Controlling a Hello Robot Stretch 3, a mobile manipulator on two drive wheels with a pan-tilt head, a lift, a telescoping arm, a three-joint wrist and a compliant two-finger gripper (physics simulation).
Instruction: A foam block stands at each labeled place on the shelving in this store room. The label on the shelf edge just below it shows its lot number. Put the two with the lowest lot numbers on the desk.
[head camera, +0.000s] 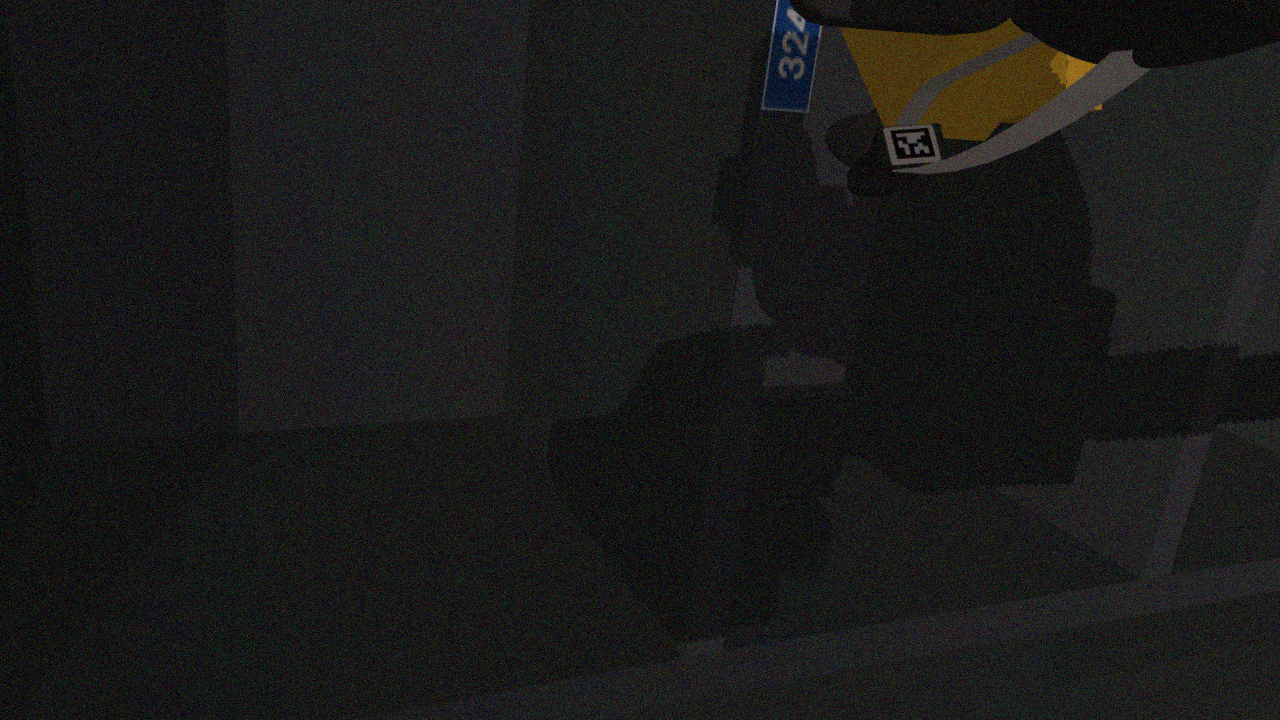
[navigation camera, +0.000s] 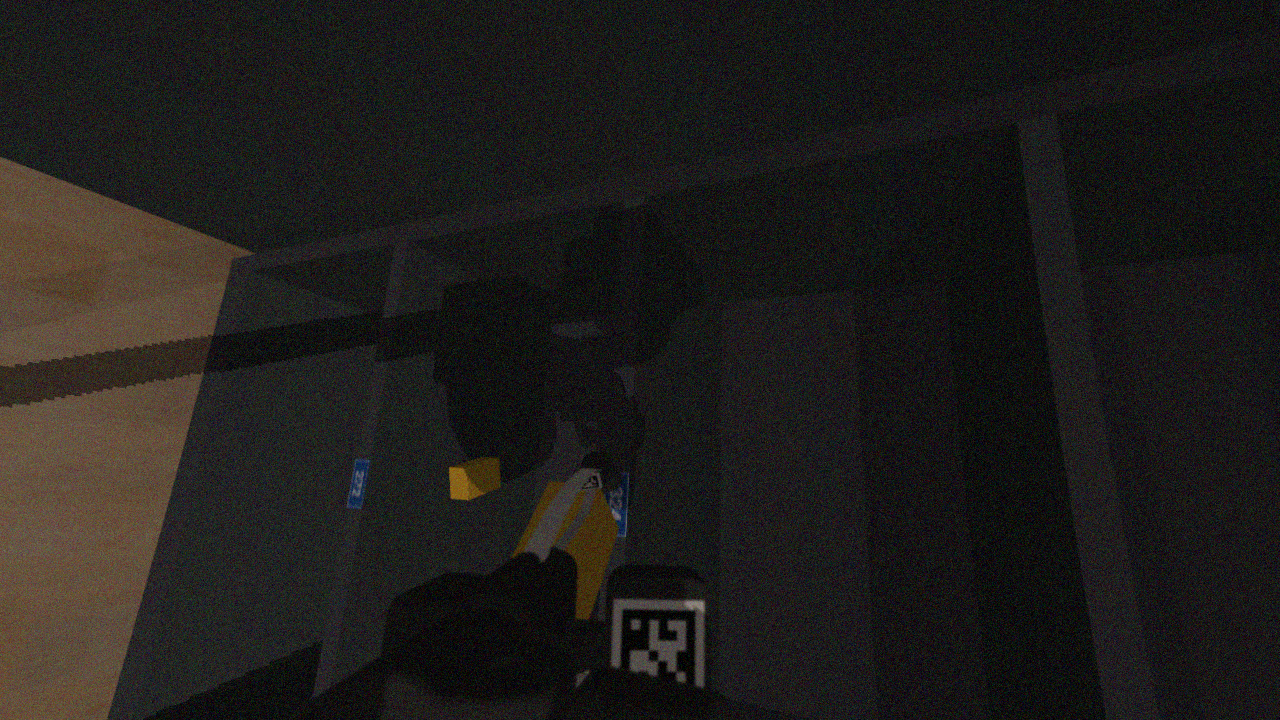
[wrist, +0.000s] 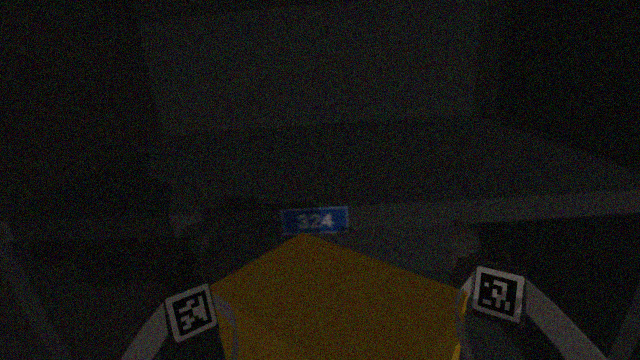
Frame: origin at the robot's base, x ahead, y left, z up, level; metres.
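Where they show: gripper, fingertip midpoint: (navigation camera: 599, 551).
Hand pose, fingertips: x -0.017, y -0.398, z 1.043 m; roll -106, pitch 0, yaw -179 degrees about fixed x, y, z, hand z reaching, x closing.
Each offset is from my fingertips to the centre of the thing. "spot": to the spot under its first point. Level surfaces: height alone.
A yellow foam block @(dx +0.004, dy +0.048, dz -0.005 m) (head camera: 962, 89) (navigation camera: 588, 559) (wrist: 340, 320) is held between the fingers of my gripper (head camera: 935, 111) (navigation camera: 583, 512) (wrist: 338, 257). The gripper is shut on it; one fingertip is hidden in the head and navigation views. The held block is close to the blue label 324 @(spot: dx +0.033, dy -0.167, dz -0.068 m) (head camera: 792, 58) (navigation camera: 619, 505) (wrist: 315, 220) on a shelf edge. A second yellow foam block @(dx +0.033, dy -0.389, dz -0.486 m) (head camera: 1080, 69) (navigation camera: 474, 479) is on the shelving beyond, partly hidden by the gripper in the head view. A blue label @(spot: dx +0.025, dy -0.167, dz -0.525 m) (navigation camera: 358, 483), apparently 272, is on another shelf edge. I cannot identify the desk.
The dark shelving has a long side rail (head camera: 984, 617) (navigation camera: 805, 150) and a shelf edge (navigation camera: 1060, 313) at the right of the navigation view. A light wooden surface @(dz -1.042 m) (navigation camera: 89, 501) lies at its left. Dark arm and gripper shadows fall across the shelving. The picture is very dim.
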